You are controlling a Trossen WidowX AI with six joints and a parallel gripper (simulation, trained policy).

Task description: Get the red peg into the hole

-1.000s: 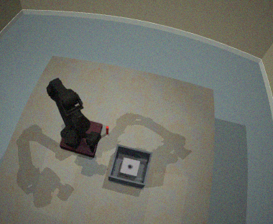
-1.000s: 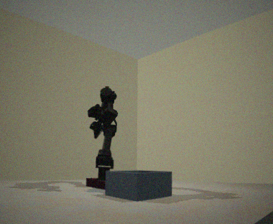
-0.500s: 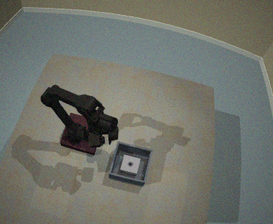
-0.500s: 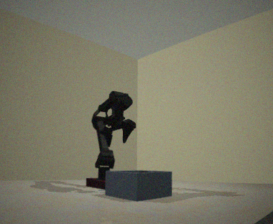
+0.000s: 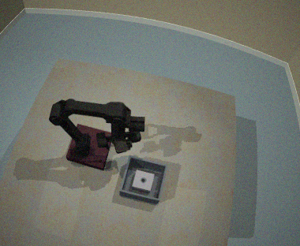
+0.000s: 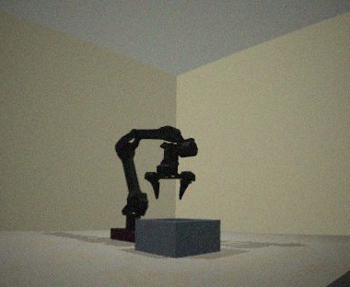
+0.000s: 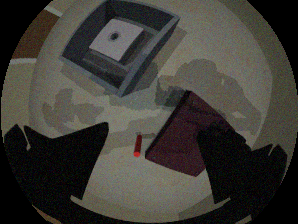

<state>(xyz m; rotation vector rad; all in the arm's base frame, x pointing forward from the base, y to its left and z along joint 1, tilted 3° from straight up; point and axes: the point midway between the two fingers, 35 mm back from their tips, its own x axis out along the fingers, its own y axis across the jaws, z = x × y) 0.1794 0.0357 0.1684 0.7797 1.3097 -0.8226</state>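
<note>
Now: gripper tip 30 mm past the red peg, 90 mm to the right of it and 130 mm above it. Round my gripper tip: grey-blue box: 150 mm ahead, 80 mm to the right, 140 mm below.
</note>
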